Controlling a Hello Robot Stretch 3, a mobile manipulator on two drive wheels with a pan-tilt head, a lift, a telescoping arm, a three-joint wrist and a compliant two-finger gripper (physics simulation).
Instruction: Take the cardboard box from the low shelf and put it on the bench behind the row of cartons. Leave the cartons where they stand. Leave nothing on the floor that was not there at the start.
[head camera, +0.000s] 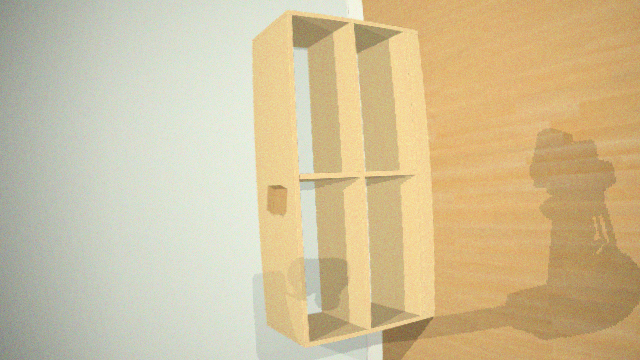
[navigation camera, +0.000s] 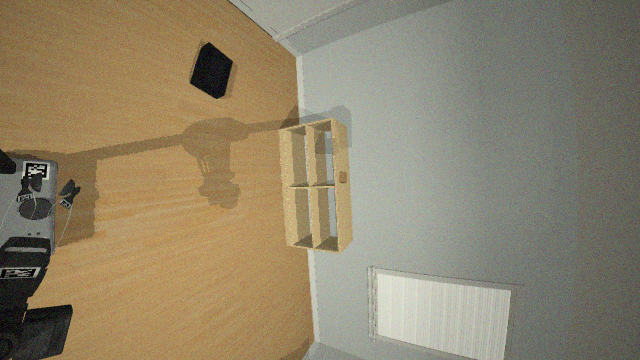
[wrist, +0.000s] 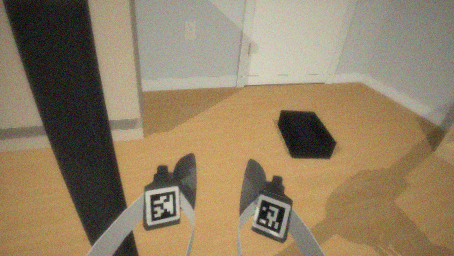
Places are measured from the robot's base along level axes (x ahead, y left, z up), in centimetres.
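Pixels of known places: gripper, fingertip midpoint: (navigation camera: 56, 177) (wrist: 219, 176); robot's base, origin of the base link: (navigation camera: 36, 206).
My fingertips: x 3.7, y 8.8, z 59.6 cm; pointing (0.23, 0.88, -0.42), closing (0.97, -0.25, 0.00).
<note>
For each thing: its top centre in the pictures, then the offset to it from my fingertips.
- small brown cardboard box, middle of its top: (head camera: 270, 199) (navigation camera: 345, 177) dx +158.1, dy +8.6, dz +6.4 cm
- black block, middle of its top: (wrist: 306, 125) (navigation camera: 216, 68) dx +65.3, dy +80.9, dz -49.6 cm
A small brown cardboard box (head camera: 277, 200) (navigation camera: 343, 177) sits on the top board of a low, light-wood shelf unit (head camera: 275, 125) (navigation camera: 345, 215), near the middle of its length. The unit has four open compartments and stands against the wall; the head and navigation views show it turned sideways. My gripper (navigation camera: 50, 190) (wrist: 219, 176) is open with nothing between its fingers. It is held above the floor, well away from the shelf unit and the box. The bench and the row of cartons do not show in these views.
A black block (navigation camera: 211, 71) (wrist: 306, 134) lies on the floor between me and the room's corner. A beige cabinet (wrist: 117, 60) stands at the left and a white door (wrist: 295, 40) at the back of the wrist view. A window blind (navigation camera: 442, 315) is on the wall.
</note>
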